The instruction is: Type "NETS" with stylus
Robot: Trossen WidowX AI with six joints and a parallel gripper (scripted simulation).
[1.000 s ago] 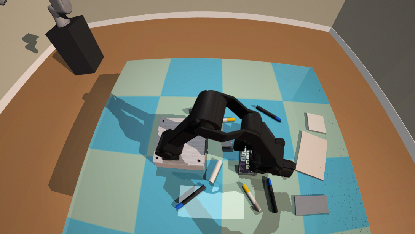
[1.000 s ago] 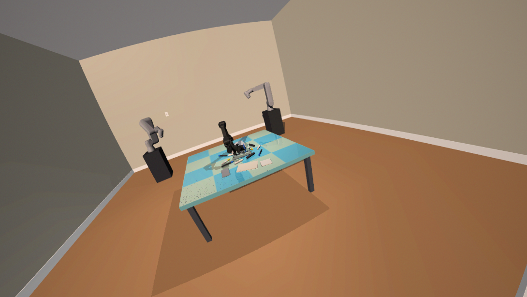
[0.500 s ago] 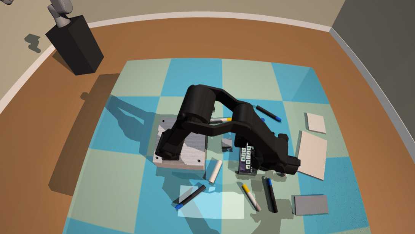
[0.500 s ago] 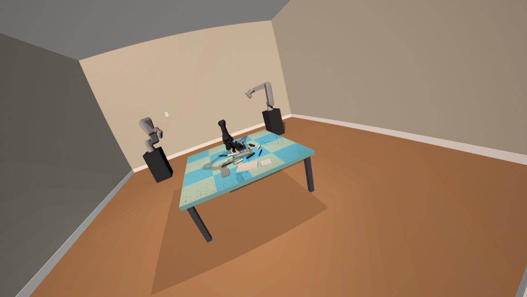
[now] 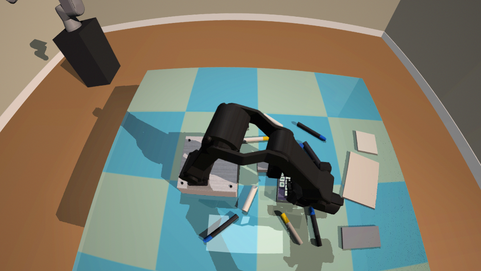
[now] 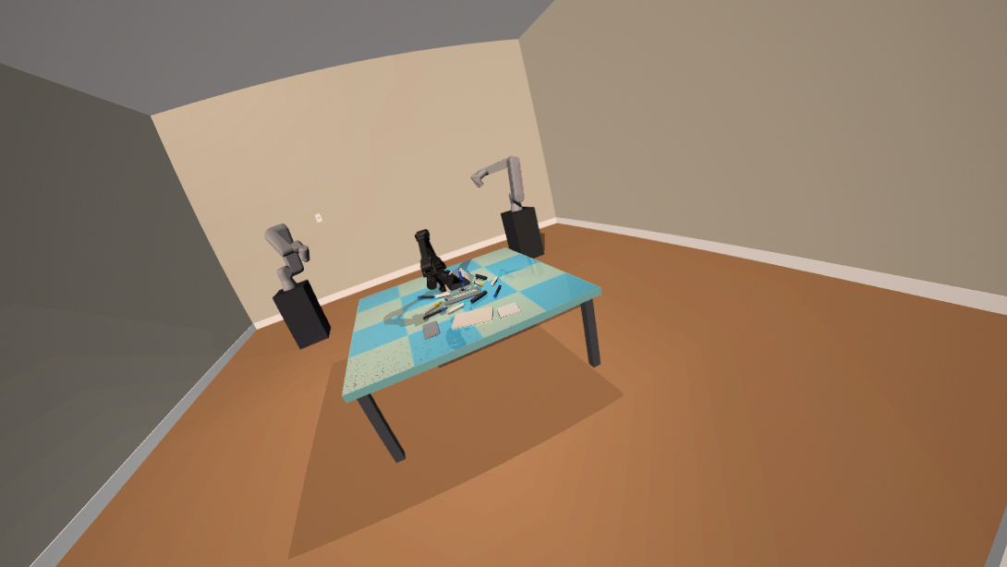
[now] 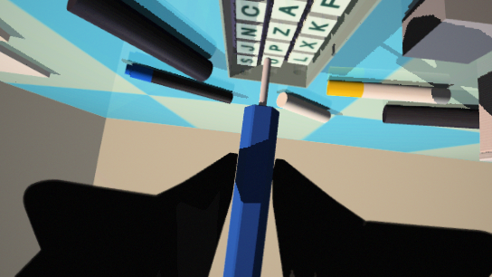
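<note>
Now: the grey cube 10 cm behind my gripper tip, 1 cm to the left of it and 9 cm below it. The rest, counted from my gripper tip: stylus (1 cm below); grey pad (23 cm ahead, 29 cm to the right, 10 cm below).
</note>
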